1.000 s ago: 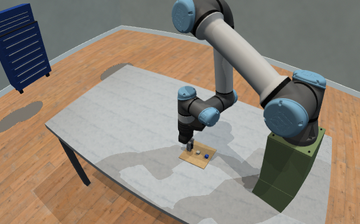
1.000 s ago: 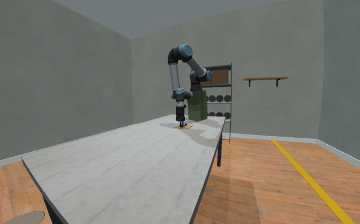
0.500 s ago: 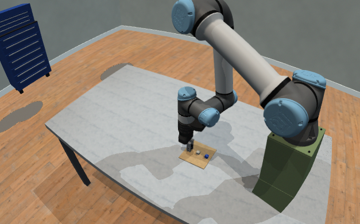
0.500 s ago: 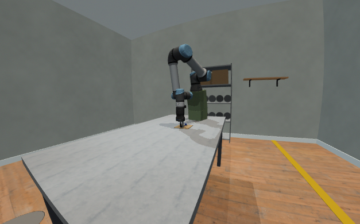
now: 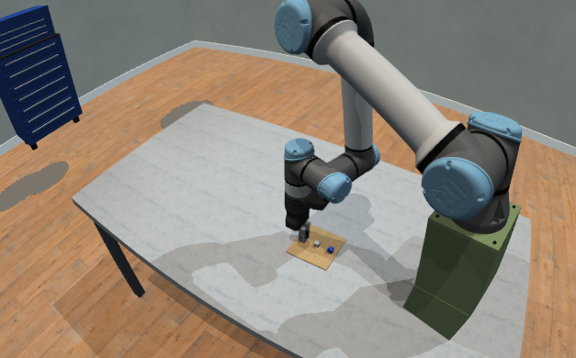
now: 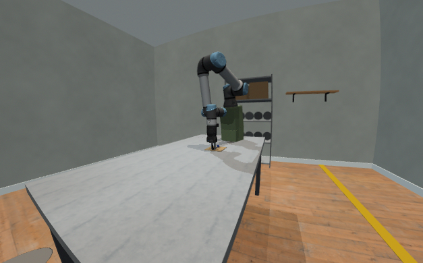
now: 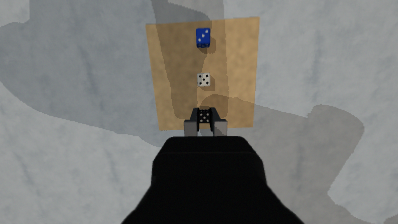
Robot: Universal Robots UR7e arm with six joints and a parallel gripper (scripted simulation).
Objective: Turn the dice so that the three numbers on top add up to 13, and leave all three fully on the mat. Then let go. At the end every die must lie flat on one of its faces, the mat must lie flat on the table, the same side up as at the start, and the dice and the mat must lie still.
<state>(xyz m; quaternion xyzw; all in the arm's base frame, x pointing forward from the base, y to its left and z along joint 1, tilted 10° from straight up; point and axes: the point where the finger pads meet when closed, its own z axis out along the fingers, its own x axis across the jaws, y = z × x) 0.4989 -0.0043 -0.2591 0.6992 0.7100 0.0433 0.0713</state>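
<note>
The black die is 1 cm below my hand. Also, from my hand: blue die (10 cm behind, 1 cm below); tan mat (5 cm behind, 2 cm below); white die (5 cm behind, 1 cm below).
</note>
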